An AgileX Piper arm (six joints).
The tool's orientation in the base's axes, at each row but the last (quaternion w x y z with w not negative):
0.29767 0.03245 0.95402 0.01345
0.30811 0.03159 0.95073 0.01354
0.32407 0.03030 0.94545 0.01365
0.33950 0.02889 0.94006 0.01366
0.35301 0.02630 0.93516 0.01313
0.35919 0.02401 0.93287 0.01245
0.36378 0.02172 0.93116 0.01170
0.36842 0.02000 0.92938 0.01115
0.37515 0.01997 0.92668 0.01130
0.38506 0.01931 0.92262 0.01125
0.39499 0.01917 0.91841 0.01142
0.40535 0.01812 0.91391 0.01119
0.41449 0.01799 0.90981 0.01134
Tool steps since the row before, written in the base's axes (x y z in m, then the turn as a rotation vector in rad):
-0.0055 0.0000 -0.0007 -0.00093 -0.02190 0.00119
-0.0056 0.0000 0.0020 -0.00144 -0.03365 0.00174
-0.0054 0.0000 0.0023 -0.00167 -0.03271 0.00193
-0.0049 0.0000 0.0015 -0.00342 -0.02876 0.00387
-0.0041 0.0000 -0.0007 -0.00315 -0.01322 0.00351
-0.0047 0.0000 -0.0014 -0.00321 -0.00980 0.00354
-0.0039 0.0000 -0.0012 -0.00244 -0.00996 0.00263
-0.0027 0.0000 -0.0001 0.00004 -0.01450 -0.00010
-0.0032 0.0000 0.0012 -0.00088 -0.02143 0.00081
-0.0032 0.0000 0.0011 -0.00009 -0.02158 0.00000
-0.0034 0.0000 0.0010 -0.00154 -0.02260 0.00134
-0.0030 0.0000 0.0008 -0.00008 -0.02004 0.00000
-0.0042 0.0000 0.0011 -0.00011 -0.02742 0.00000
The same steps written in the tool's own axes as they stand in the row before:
0.0049 -0.0003 -0.0026 -0.00144 -0.02184 -0.00165
0.0034 -0.0002 -0.0049 -0.00216 -0.03357 -0.00247
0.0028 -0.0002 -0.0051 -0.00203 -0.03263 -0.00275
0.0028 -0.0002 -0.0043 -0.00167 -0.02868 -0.00534
0.0035 -0.0002 -0.0022 -0.00073 -0.01317 -0.00480
0.0044 -0.0002 -0.0021 -0.00052 -0.00976 -0.00484
0.0037 -0.0002 -0.0018 -0.00048 -0.00993 -0.00365
0.0020 -0.0001 -0.0018 -0.00062 -0.01449 0.00001
0.0015 0.0000 -0.0031 -0.00091 -0.02140 -0.00132
0.0015 0.0000 -0.0030 -0.00089 -0.02156 -0.00019
0.0016 -0.0001 -0.0032 -0.00091 -0.02257 -0.00217
0.0014 0.0000 -0.0028 -0.00079 -0.02002 -0.00017
0.0019 -0.0001 -0.0039 -0.00108 -0.02740 -0.00024

